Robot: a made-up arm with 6 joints. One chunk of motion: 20 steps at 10 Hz.
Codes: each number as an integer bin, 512 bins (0 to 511) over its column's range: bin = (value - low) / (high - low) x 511, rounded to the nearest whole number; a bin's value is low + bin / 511 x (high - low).
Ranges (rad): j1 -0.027..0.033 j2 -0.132..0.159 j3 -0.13..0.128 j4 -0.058..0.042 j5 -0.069..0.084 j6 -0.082..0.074
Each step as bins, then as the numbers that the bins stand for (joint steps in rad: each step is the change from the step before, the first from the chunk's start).
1 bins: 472 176 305 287 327 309
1 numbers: 0.02842 -0.03177 0.02399 -0.00184 0.02891 0.01233
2 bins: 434 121 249 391 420 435
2 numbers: 0.02396 -0.06309 -0.00428 0.01852 0.05675 0.05080
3 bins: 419 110 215 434 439 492
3 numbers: 0.02220 -0.06936 -0.02145 0.02693 0.06244 0.06820
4 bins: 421 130 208 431 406 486
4 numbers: 0.02243 -0.05797 -0.02498 0.02634 0.05256 0.06637
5 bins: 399 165 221 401 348 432
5 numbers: 0.01985 -0.03804 -0.01842 0.02047 0.03520 0.04988
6 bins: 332 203 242 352 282 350
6 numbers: 0.01198 -0.01640 -0.00782 0.01088 0.01543 0.02485
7 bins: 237 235 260 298 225 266
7 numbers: 0.00083 0.00183 0.00127 0.00032 -0.00163 -0.00079
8 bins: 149 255 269 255 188 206
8 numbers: -0.00950 0.01322 0.00582 -0.00810 -0.01271 -0.01911
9 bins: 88 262 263 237 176 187
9 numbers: -0.01667 0.01720 0.00279 -0.01162 -0.01630 -0.02491
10 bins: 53 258 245 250 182 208
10 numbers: -0.02078 0.01492 -0.00630 -0.00908 -0.01451 -0.01850
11 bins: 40 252 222 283 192 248
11 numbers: -0.02230 0.01151 -0.01791 -0.00262 -0.01151 -0.00629
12 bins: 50 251 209 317 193 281
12 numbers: -0.02113 0.01094 -0.02448 0.00404 -0.01121 0.00378
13 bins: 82 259 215 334 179 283
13 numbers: -0.01737 0.01549 -0.02145 0.00736 -0.01541 0.00440
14 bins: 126 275 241 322 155 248
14 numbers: -0.01221 0.02460 -0.00832 0.00501 -0.02259 -0.00629
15 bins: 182 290 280 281 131 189
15 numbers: -0.00563 0.03315 0.01137 -0.00301 -0.02978 -0.02430
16 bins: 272 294 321 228 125 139
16 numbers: 0.00494 0.03542 0.03207 -0.01338 -0.03157 -0.03957
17 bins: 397 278 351 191 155 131
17 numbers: 0.01961 0.02631 0.04722 -0.02062 -0.02259 -0.04201
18 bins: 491 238 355 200 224 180
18 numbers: 0.03065 0.00353 0.04924 -0.01886 -0.00193 -0.02705
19 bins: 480 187 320 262 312 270
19 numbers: 0.02936 -0.02551 0.03157 -0.00673 0.02442 0.00043
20 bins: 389 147 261 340 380 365
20 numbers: 0.01868 -0.04829 0.00178 0.00854 0.04478 0.02943
